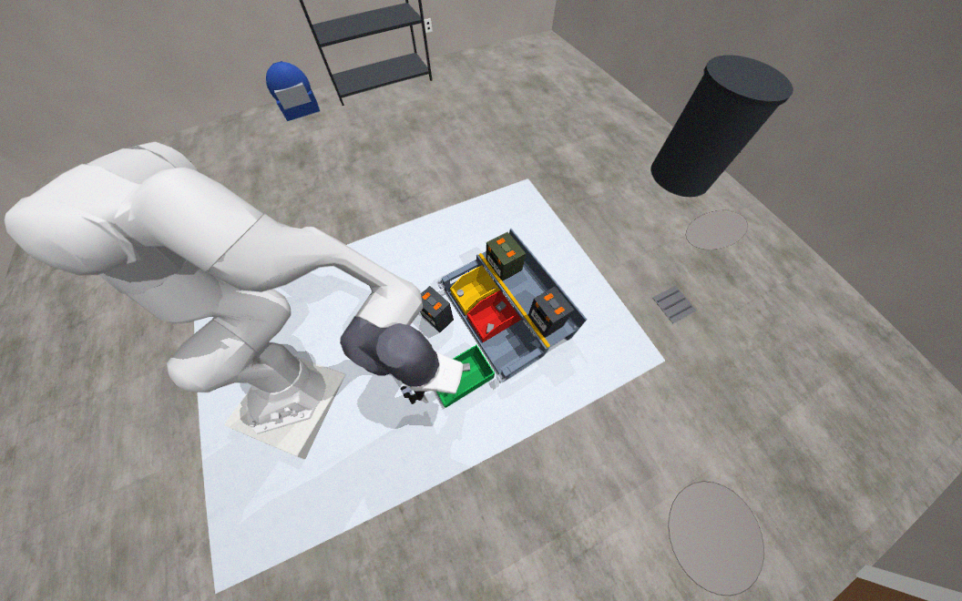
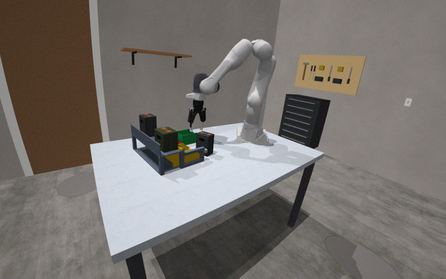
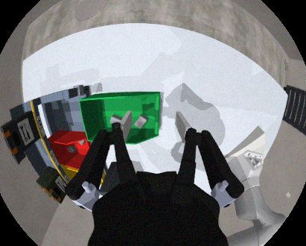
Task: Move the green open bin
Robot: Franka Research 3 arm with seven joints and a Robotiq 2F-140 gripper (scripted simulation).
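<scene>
Right now my hand is 70 mm short of the green open bin, 60 mm above it and 10 mm to the right of it. Round my hand: red bin (270 mm ahead, 130 mm to the left, 50 mm below); black box (370 mm ahead, 70 mm above, 10 mm to the left); yellow bin (270 mm ahead, 240 mm to the left, 50 mm below).
</scene>
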